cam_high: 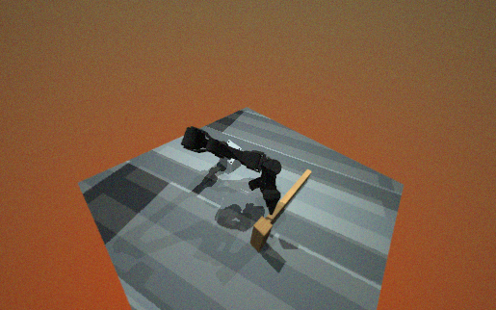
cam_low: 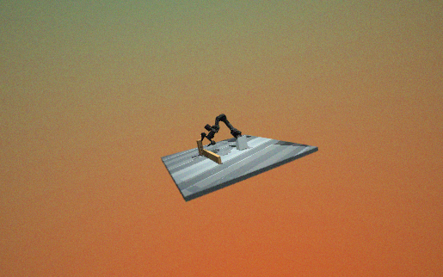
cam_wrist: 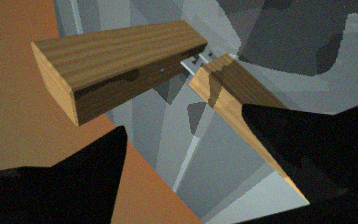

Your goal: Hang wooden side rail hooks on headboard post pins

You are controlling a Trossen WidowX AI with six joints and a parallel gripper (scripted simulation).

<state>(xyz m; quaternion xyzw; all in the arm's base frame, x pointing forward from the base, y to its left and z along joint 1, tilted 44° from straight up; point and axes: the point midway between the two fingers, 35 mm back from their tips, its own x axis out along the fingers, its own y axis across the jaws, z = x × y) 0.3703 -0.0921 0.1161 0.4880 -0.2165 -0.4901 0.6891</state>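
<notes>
The headboard post is 2 cm ahead of my gripper tip, 8 cm to the right of it and 4 cm below it.
</notes>
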